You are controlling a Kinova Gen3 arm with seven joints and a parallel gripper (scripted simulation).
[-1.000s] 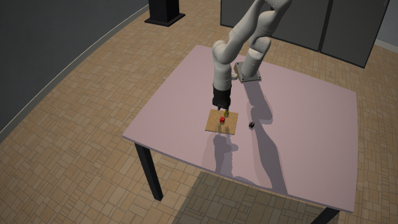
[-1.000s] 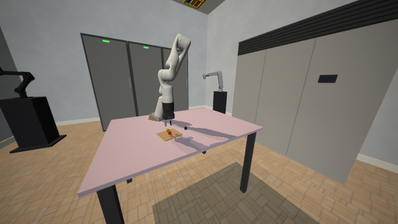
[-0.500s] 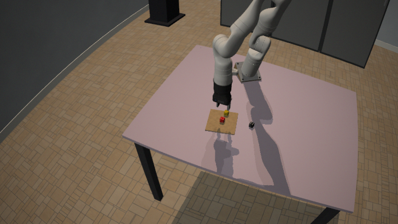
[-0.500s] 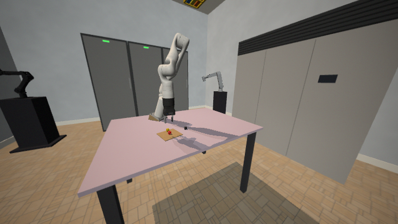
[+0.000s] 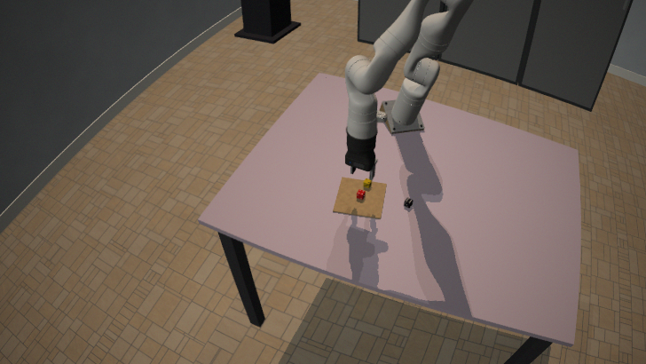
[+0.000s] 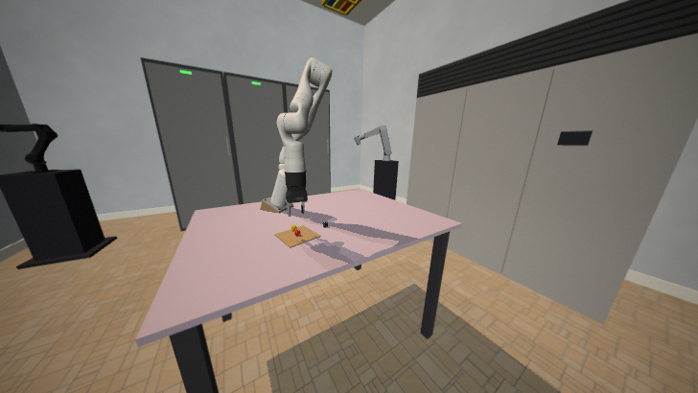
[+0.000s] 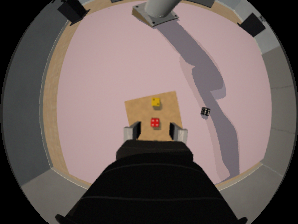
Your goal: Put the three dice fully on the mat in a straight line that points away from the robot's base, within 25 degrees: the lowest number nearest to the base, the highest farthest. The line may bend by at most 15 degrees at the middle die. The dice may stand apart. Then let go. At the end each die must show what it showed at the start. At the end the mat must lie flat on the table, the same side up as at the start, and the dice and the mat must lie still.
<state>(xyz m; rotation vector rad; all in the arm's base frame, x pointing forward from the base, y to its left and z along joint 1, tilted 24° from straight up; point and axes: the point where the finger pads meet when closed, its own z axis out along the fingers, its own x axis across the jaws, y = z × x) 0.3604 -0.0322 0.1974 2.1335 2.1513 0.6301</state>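
Right now the black die is 40 mm behind my hand, 140 mm to the left of it and 100 mm below it. From my hand the other things lie so: yellow die: 50 mm behind, 100 mm below; then square mat: 110 mm below; then red die: 100 mm below.
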